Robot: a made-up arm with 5 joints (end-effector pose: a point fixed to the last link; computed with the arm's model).
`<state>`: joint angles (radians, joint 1 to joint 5).
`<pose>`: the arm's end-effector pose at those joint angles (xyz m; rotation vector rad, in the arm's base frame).
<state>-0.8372 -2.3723 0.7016 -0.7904 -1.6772</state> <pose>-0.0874 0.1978 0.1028 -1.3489 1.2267 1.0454</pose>
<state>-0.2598 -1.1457 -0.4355 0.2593 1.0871</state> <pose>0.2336 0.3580 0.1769 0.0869 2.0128 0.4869</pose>
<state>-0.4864 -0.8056 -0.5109 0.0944 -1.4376</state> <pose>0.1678 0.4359 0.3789 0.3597 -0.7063 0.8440</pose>
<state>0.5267 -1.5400 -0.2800 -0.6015 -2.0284</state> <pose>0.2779 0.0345 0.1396 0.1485 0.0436 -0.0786</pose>
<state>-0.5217 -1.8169 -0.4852 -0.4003 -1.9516</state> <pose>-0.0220 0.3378 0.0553 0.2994 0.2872 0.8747</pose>
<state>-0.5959 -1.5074 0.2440 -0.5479 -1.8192</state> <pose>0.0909 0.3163 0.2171 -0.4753 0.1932 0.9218</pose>
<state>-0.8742 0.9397 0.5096 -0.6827 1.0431</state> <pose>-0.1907 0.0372 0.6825 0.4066 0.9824 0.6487</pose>
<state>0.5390 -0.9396 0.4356 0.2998 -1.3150</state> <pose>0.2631 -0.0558 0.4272 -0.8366 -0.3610 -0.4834</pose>
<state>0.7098 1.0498 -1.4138 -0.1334 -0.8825</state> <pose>0.1211 0.3981 0.7908 -0.9131 -1.2278 0.9830</pose>
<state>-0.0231 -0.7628 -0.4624 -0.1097 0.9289</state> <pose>0.3525 0.2761 0.3308 0.1287 1.7962 0.3876</pose>
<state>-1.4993 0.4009 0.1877 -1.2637 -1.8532</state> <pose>-0.2329 0.1532 0.7634 0.3870 -1.0116 1.4220</pose>
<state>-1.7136 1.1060 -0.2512 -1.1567 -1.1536</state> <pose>-0.2951 -0.0988 0.8088 0.6158 -1.2063 1.7676</pose>
